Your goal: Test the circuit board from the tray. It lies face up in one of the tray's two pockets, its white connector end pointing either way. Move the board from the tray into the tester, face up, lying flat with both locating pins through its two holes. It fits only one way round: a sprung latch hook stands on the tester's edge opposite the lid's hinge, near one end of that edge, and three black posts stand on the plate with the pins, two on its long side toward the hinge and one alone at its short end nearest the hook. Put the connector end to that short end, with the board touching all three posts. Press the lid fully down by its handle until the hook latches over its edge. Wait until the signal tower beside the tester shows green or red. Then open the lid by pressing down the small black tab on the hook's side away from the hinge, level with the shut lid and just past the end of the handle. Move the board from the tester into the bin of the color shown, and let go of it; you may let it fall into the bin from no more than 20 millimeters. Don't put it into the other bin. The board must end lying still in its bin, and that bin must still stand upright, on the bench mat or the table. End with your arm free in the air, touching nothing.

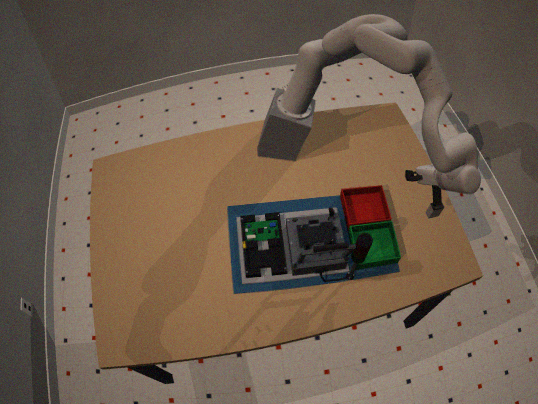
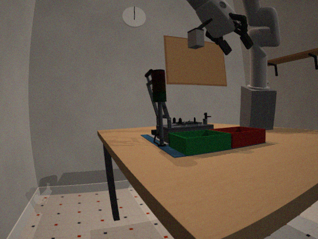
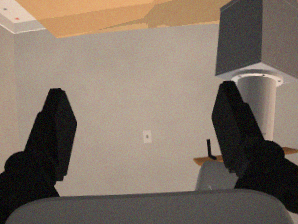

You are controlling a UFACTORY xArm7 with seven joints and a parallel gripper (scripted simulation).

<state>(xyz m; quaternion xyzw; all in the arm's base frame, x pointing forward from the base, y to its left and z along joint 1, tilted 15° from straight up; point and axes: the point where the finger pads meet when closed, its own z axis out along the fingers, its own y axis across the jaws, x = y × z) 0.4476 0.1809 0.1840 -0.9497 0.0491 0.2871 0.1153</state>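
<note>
The green circuit board is 150 mm behind my hand, 470 mm to the right of it and 270 mm below it. From my hand the other things lie so: green bin: 50 mm ahead, 140 mm to the right, 280 mm below; then red bin: 90 mm behind, 100 mm to the right, 280 mm below; then latch hook: 90 mm behind, 250 mm to the right, 200 mm below.
</note>
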